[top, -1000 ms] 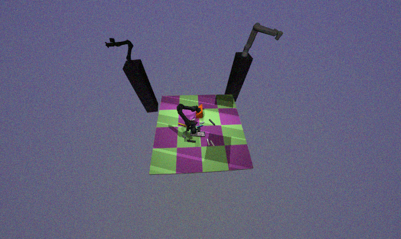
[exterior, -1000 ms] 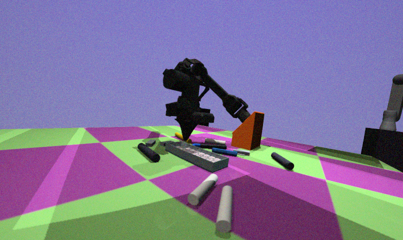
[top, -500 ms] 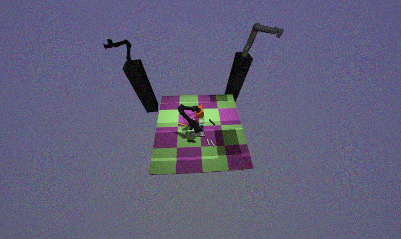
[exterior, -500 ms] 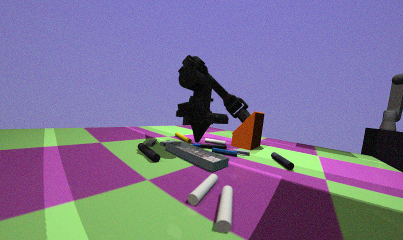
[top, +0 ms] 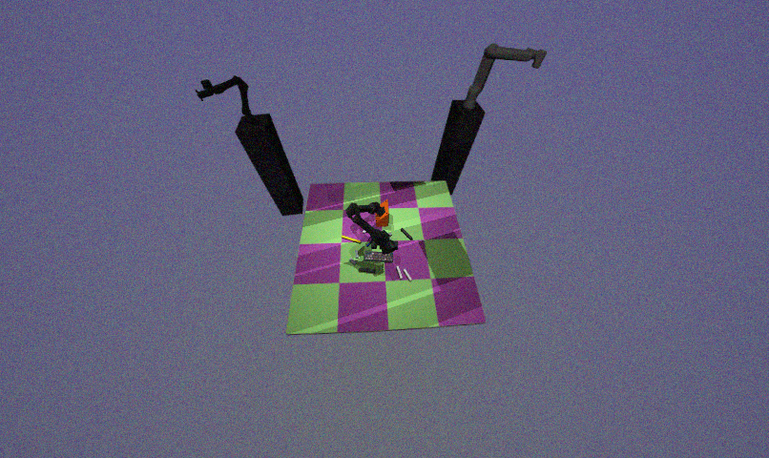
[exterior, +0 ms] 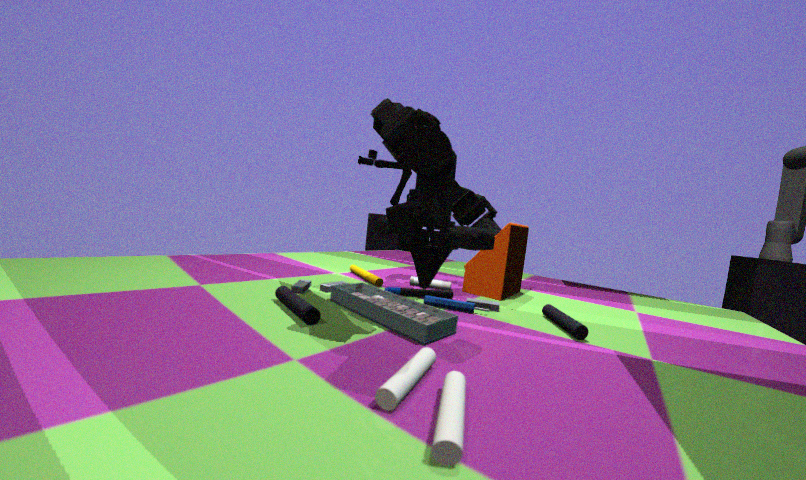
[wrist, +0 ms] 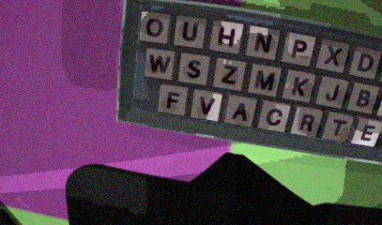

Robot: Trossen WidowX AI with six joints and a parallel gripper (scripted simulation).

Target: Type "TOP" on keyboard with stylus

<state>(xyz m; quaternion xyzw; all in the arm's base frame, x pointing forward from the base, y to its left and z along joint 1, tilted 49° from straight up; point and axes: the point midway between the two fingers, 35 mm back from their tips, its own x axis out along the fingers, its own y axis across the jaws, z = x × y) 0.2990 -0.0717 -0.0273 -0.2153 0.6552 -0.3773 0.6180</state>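
The blue stylus lies 100 mm behind my gripper tip, 40 mm to the left of it and 40 mm below it. The rest, counted from my gripper tip: dark pen 110 mm behind, 90 mm to the right, 40 mm below; yellow pen 240 mm to the right, 150 mm behind, 40 mm below; grey block 150 mm behind, 50 mm to the left, 40 mm below.
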